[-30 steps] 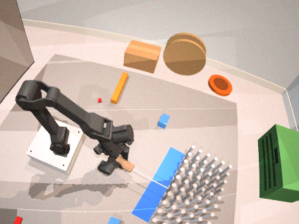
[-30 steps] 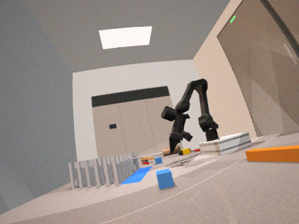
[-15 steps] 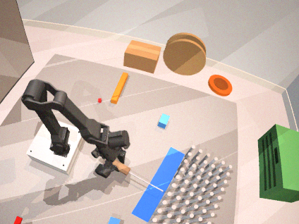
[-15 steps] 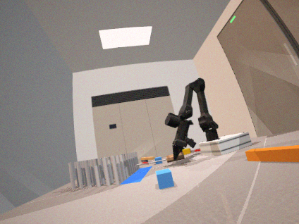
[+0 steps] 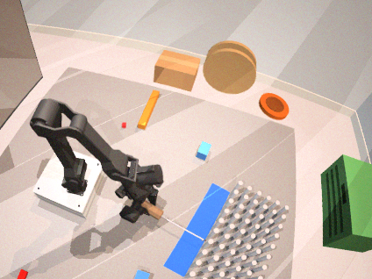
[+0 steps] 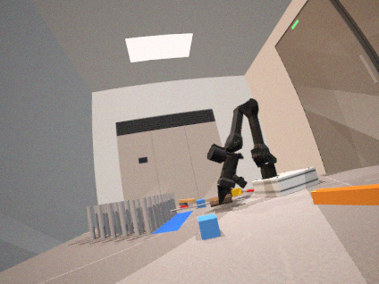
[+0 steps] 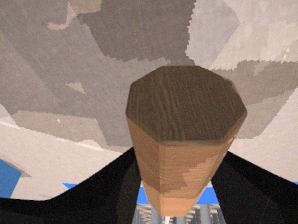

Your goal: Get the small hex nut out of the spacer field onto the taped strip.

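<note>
Right now my gripper tip is 18 cm short of the blue taped strip, 2 cm to the left of it and 3 cm above it. From my gripper tip the other things lie so: red cube 19 cm behind, 36 cm to the left, 2 cm below; orange bar 10 cm behind, 47 cm to the left, 1 cm below.
</note>
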